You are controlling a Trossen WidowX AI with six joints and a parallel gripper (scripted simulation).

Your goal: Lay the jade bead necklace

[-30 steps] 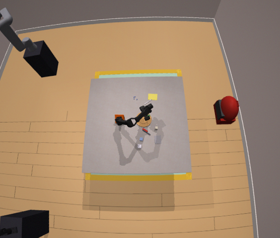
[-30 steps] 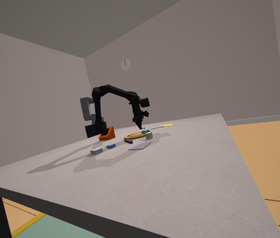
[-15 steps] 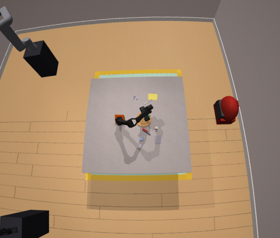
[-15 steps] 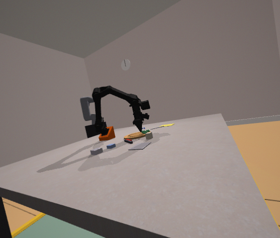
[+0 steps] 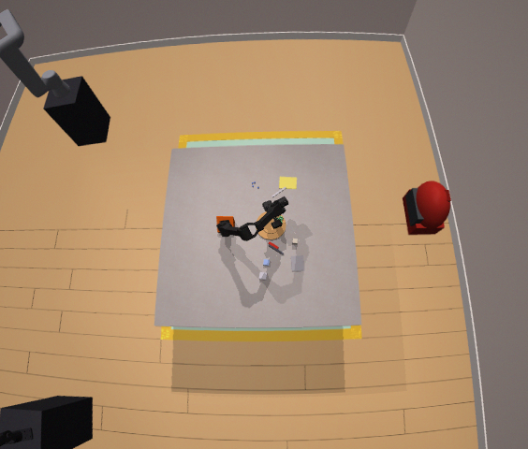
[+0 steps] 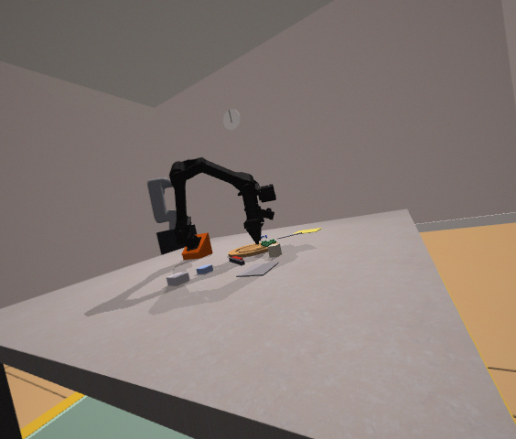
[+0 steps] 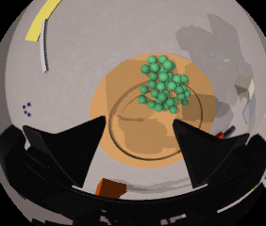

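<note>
Right now the round wooden bead board is 40 mm to the right of my gripper tip, 10 mm below it and 10 mm behind it. From my gripper tip the other things lie so: beige cube (160 mm to the right, 130 mm ahead, 10 mm below); then red-handled tool (190 mm to the right, 20 mm below); then blue block (290 mm to the right, 60 mm behind, 10 mm below).
</note>
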